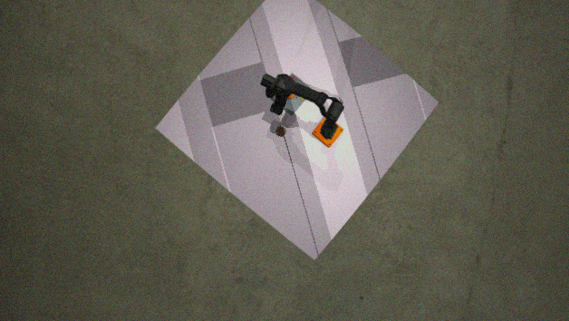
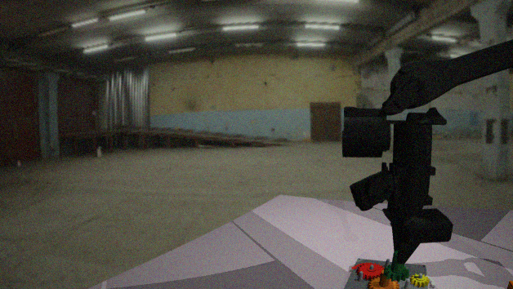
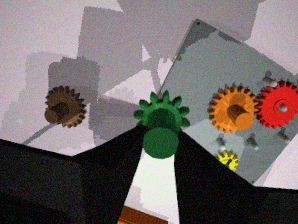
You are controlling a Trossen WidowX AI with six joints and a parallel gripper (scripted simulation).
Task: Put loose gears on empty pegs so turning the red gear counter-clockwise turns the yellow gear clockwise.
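My gripper tip is now 40 mm past the yellow gear, 140 mm to the left of it and 110 mm above it. The rest, counted from my gripper tip: orange gear 30 mm ahead, 90 mm to the right, 110 mm below; then small green gear 10 mm below; then brown gear 100 mm behind, 110 mm to the left, 110 mm below.
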